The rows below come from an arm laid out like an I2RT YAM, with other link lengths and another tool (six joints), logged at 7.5 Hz.
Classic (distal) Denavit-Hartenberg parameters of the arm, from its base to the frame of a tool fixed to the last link. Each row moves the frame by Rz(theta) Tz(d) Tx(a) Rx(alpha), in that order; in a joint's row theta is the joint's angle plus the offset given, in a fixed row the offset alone. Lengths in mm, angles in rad.
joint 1: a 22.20, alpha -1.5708, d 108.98, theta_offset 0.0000
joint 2: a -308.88, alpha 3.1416, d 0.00, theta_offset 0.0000
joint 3: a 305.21, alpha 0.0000, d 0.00, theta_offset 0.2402
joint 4: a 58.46, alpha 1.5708, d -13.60, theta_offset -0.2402
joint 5: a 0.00, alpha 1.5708, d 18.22, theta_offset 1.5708
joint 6: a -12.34, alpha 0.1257, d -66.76, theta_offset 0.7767
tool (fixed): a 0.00, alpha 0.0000, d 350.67, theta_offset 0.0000
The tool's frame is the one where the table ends.
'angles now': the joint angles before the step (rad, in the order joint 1, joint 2, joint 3, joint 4, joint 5, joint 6). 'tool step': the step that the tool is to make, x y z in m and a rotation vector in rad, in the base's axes. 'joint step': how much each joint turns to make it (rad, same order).
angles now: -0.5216 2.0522 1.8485 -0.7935 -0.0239 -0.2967
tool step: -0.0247 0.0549 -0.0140 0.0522 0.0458 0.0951
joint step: 0.0287 -0.1040 -0.1518 -0.0199 -0.0542 -0.0450
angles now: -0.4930 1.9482 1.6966 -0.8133 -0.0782 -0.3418
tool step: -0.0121 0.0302 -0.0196 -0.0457 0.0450 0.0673
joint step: 0.0533 -0.0562 -0.1262 0.0481 0.0470 -0.0414
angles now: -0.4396 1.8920 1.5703 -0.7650 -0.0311 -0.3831
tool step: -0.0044 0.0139 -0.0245 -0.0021 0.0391 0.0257
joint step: 0.0247 0.0091 -0.0484 0.0226 0.0157 -0.0091
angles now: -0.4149 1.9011 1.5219 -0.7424 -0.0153 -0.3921
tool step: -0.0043 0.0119 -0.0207 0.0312 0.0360 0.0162
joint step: 0.0075 0.0230 -0.0129 -0.0096 -0.0165 -0.0020
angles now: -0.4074 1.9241 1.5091 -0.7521 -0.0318 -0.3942
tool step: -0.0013 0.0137 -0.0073 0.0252 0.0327 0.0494
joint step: 0.0053 0.0208 0.0241 -0.0449 -0.0260 -0.0371
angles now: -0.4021 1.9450 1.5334 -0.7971 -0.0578 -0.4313
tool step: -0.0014 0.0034 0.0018 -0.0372 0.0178 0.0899
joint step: 0.0001 -0.0029 0.0048 -0.0150 0.0071 -0.0987
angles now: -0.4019 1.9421 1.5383 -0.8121 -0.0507 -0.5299
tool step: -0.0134 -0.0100 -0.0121 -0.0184 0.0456 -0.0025
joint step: -0.0123 0.0113 -0.0074 -0.0166 0.0298 -0.0209
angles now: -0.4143 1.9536 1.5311 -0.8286 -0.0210 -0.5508
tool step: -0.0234 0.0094 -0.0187 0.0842 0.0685 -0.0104
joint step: -0.0282 0.0224 0.0044 -0.0795 -0.0511 -0.0042
